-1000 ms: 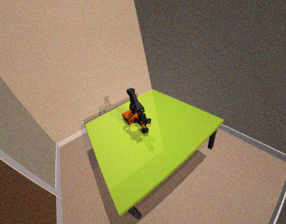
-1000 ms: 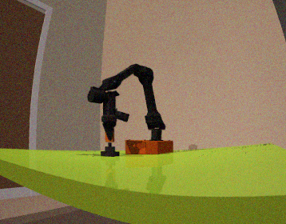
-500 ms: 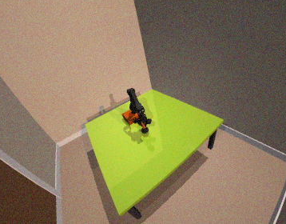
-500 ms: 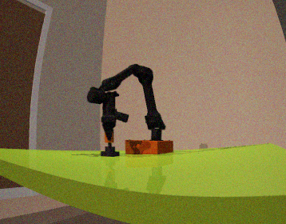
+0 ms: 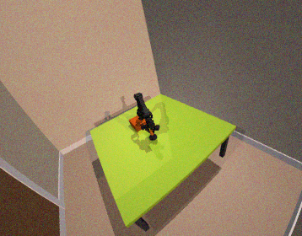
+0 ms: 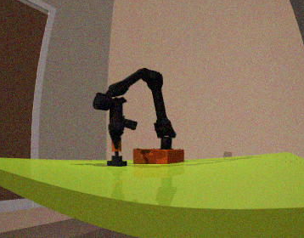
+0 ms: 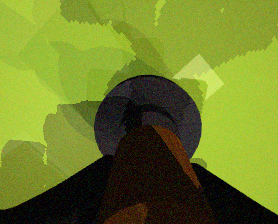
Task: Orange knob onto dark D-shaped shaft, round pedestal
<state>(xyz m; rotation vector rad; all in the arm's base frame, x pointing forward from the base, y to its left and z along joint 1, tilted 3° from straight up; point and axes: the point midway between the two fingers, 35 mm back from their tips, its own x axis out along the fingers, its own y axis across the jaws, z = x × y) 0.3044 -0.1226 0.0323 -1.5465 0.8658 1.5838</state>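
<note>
My gripper tip is 2 cm below the orange knob. The rest, counted from my gripper tip: pedestal (4 cm below).
</note>
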